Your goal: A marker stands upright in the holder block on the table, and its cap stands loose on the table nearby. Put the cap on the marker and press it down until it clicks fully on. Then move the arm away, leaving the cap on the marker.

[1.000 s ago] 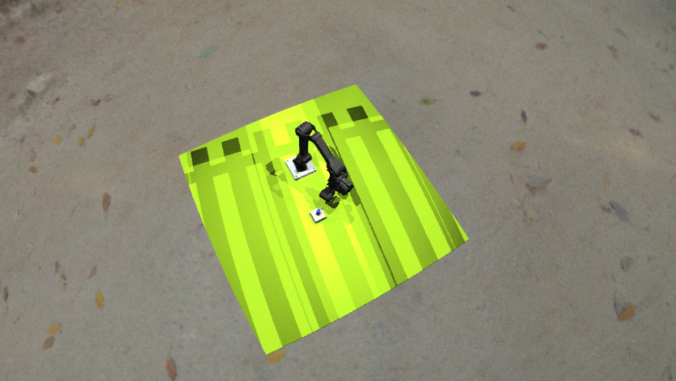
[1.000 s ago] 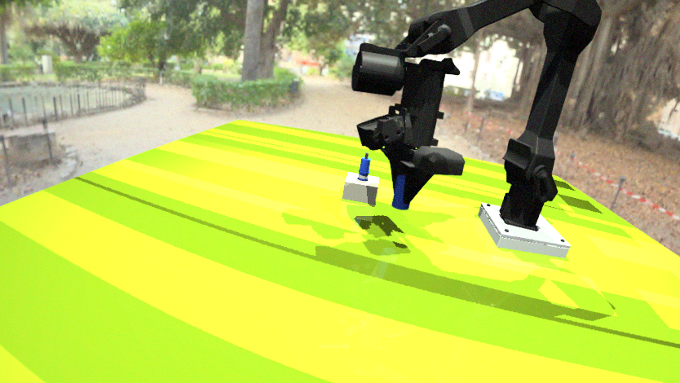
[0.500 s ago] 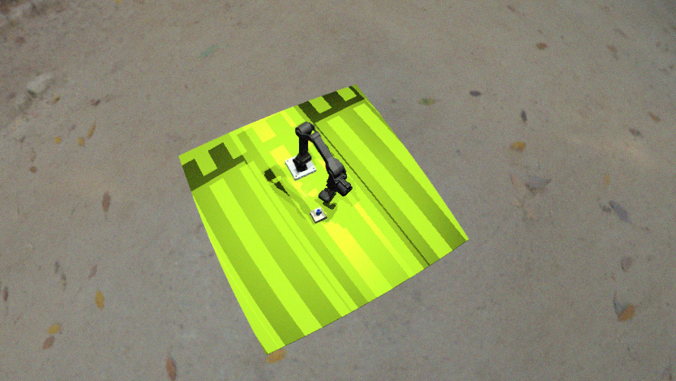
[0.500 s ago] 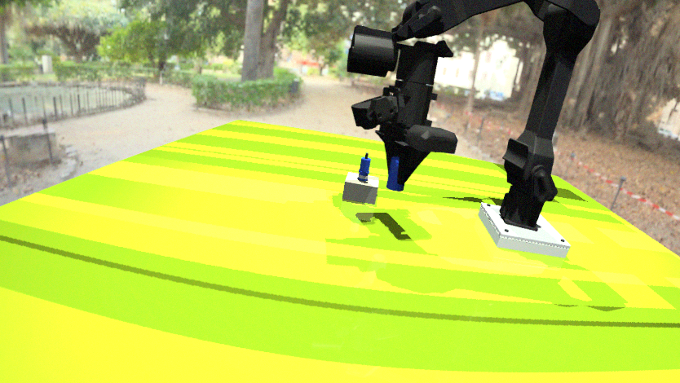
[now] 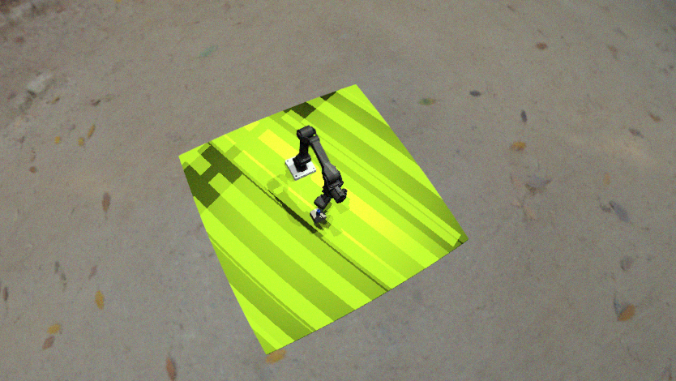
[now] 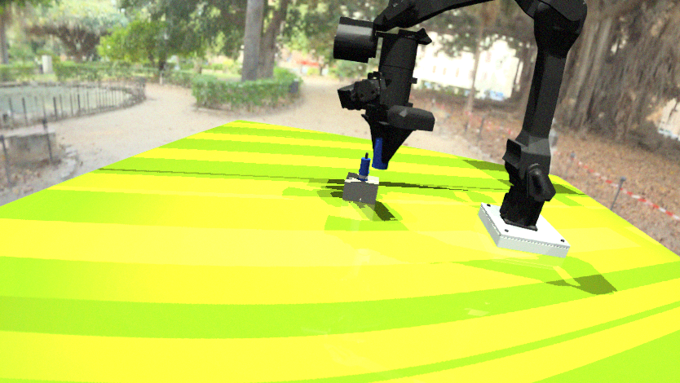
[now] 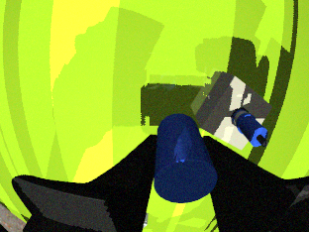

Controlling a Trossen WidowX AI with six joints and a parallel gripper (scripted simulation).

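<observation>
The holder block lies 8 cm below my gripper tip, 7 cm to the right of it and 4 cm ahead of it. The rest, counted from my gripper tip: marker cap: 1 cm above.
</observation>
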